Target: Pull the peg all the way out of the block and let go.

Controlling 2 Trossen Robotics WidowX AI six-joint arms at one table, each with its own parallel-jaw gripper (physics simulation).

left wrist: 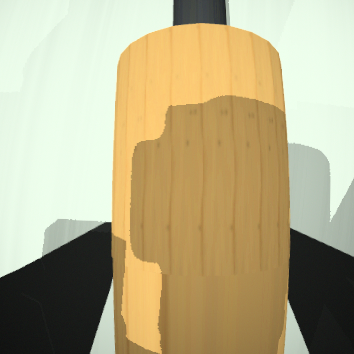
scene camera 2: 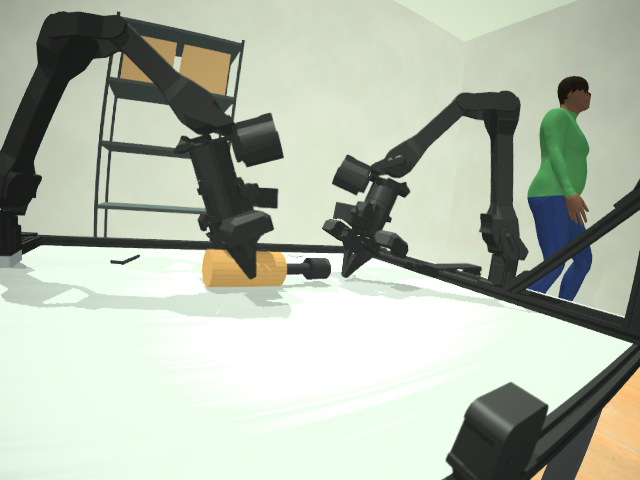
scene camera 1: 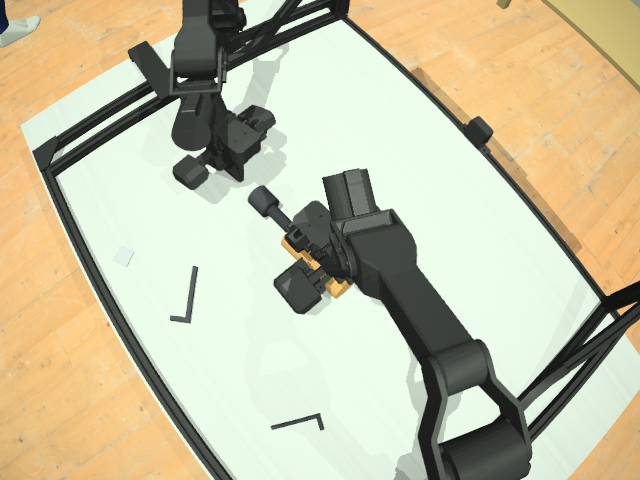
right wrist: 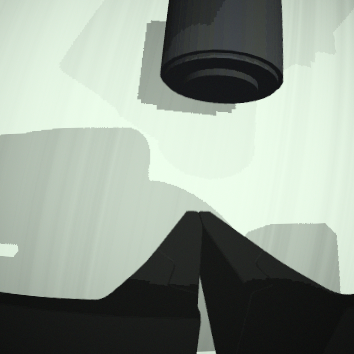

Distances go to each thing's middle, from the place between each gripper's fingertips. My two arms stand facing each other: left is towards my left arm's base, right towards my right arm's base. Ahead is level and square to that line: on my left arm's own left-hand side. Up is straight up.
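Scene:
Dark peg [scene camera 1: 261, 199]: from my right hand, 30 mm behind, 100 mm to the left, 20 mm above. Wooden block [scene camera 2: 219, 269]: from my right hand, 80 mm behind, 190 mm to the left, 20 mm above.
Wooden block: 10 mm above my left hand. Dark peg: 40 mm ahead of my left hand, 80 mm to the right of it.

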